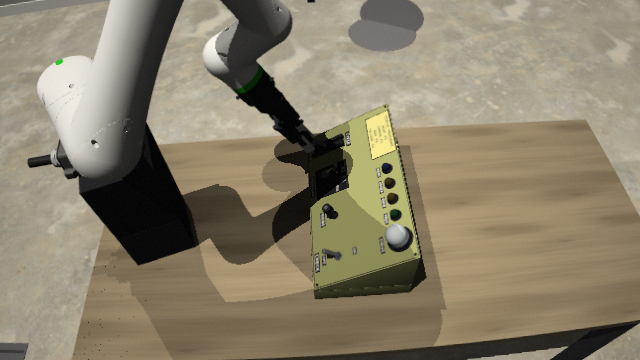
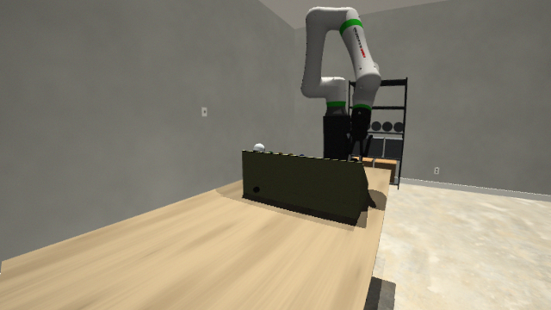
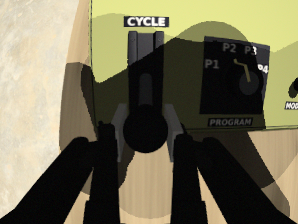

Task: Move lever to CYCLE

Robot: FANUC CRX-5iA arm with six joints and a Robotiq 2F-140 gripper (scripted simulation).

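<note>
My hand is 30 mm short of the lever and 20 mm above it. Also, from my hand: olive console: 70 mm ahead, 190 mm to the right, 50 mm below; toggle switch: 10 mm ahead, 360 mm to the right, 30 mm below; rotary selector: 50 mm ahead, 120 mm to the right, 20 mm below.
</note>
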